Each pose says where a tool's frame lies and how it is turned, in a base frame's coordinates. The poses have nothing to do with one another.
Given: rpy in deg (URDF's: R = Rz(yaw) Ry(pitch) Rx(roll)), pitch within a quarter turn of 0, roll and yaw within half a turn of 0; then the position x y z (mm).
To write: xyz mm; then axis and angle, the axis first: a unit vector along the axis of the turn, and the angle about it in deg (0 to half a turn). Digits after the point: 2 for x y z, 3 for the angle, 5 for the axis.
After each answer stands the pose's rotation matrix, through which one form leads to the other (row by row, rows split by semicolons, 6 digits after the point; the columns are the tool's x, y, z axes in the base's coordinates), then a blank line. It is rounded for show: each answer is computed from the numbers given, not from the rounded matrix.
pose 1, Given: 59.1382 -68.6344 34.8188 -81.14 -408.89 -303.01
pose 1, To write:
-81.14 -408.89 -303.01 0.67091 -0.43333 0.60175 105.943
0.299091 -0.949184 0.097950; 0.208019 -0.035323 -0.977487; 0.931275 0.312733 0.186884

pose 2, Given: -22.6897 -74.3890 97.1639 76.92 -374.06 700.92
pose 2, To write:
76.92 -374.06 700.92 0.42839 -0.64057 0.63731 105.418
-0.033560 -0.961735 -0.271917; 0.267004 0.253554 -0.929742; 0.963111 -0.103805 0.248278

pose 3, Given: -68.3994 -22.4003 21.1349 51.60 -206.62 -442.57
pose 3, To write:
51.60 -206.62 -442.57 -0.89018 -0.44989 0.07202 70.311
0.862354 0.197744 -0.466094; 0.333358 0.471124 0.816648; 0.381075 -0.859616 0.340356

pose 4, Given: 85.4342 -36.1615 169.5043 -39.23 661.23 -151.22
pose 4, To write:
-39.23 661.23 -151.22 -0.28914 -0.62803 -0.72248 163.236
-0.793849 0.563849 0.227769; 0.147070 -0.185418 0.971592; 0.590063 0.804795 0.064269

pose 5, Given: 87.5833 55.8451 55.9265 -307.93 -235.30 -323.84
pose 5, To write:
-307.93 -235.30 -323.84 0.54604 0.83756 0.01839 88.662
0.314546 0.428285 0.847132; 0.465045 0.708468 -0.530854; -0.827523 0.560933 0.023674

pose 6, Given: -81.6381 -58.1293 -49.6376 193.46 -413.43 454.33
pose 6, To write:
193.46 -413.43 454.33 -0.76102 -0.10615 -0.63998 124.309
0.341946 0.654948 0.673881; -0.402320 -0.546032 0.734839; 0.849242 -0.522391 0.076785

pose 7, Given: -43.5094 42.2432 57.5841 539.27 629.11 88.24
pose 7, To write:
539.27 629.11 88.24 -0.64555 0.17633 0.74309 91.954
0.396845 -0.860364 -0.319823; 0.624944 -0.001941 0.780667; -0.672279 -0.509676 0.536910

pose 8, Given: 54.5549 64.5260 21.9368 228.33 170.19 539.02
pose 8, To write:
228.33 170.19 539.02 0.46785 0.86981 -0.15667 76.671
0.398961 0.465569 0.789984; 0.160679 0.812694 -0.560099; -0.902781 0.350391 0.249426

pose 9, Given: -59.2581 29.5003 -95.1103 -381.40 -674.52 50.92
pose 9, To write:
-381.40 -674.52 50.92 -0.21214 0.66856 -0.71276 97.372
-0.077525 0.546838 0.833641; -0.866894 0.376017 -0.327271; -0.492428 -0.748050 0.444900

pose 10, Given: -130.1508 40.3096 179.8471 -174.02 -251.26 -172.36
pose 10, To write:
-174.02 -251.26 -172.36 0.15403 0.89584 -0.41683 143.648
-0.762557 0.496190 0.415092; 0.002035 0.643480 -0.765460; -0.646918 -0.582863 -0.491700

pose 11, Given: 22.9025 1.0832 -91.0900 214.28 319.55 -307.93
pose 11, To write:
214.28 319.55 -307.93 0.19993 -0.18561 -0.96207 93.523
-0.019020 0.920862 -0.389425; -0.999640 -0.024879 -0.010008; -0.018904 0.389095 0.921004

